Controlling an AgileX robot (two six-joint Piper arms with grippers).
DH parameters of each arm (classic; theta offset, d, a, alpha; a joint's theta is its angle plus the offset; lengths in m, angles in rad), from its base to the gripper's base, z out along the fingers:
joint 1: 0 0.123 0 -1.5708
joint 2: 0.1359 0 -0.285 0
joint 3: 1.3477 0 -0.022 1.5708
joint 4: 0 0.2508 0 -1.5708
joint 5: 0 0 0.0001 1.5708
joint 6: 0 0.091 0 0
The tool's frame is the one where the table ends.
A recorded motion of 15 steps. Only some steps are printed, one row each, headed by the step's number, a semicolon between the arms.
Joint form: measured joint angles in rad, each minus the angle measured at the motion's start. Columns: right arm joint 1, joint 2, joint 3, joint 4, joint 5, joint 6; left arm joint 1, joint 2, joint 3, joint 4, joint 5, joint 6.
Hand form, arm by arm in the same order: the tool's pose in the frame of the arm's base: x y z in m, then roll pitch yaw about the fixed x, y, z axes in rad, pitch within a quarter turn. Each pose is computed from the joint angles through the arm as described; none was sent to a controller.
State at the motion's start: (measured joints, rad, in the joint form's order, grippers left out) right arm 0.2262 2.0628 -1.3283 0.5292 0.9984 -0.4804; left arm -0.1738 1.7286 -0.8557 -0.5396 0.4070 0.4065
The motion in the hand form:
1: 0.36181 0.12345 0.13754 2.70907 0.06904 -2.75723; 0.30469 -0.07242 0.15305 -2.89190 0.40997 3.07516
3: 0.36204 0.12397 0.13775 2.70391 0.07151 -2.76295; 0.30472 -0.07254 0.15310 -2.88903 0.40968 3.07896
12: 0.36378 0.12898 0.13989 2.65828 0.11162 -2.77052; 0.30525 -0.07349 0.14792 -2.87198 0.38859 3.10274
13: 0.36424 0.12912 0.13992 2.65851 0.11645 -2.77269; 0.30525 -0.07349 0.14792 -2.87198 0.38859 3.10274
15: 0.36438 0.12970 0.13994 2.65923 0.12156 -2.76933; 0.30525 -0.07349 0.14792 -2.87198 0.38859 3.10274
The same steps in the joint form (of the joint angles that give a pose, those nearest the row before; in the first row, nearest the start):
1: 0.0015 0.0000 0.0000 0.0000 -0.0021 0.0000; 0.0000 0.0000 0.0000 -0.0042 -0.0011 0.0000
3: 0.0015 0.0000 0.0000 0.0076 -0.0040 0.0000; 0.0000 0.0000 0.0000 -0.0080 -0.0011 0.0000
12: 0.0025 0.0000 0.0000 0.0776 -0.0170 -0.0488; 0.0000 0.0175 0.0000 -0.0330 0.0007 0.0000
13: 0.0025 0.0000 0.0000 0.0803 -0.0218 -0.0506; 0.0000 0.0175 0.0000 -0.0330 0.0007 0.0000
15: 0.0038 0.0000 0.0000 0.0820 -0.0252 -0.0557; 0.0000 0.0175 0.0000 -0.0330 0.0007 0.0000

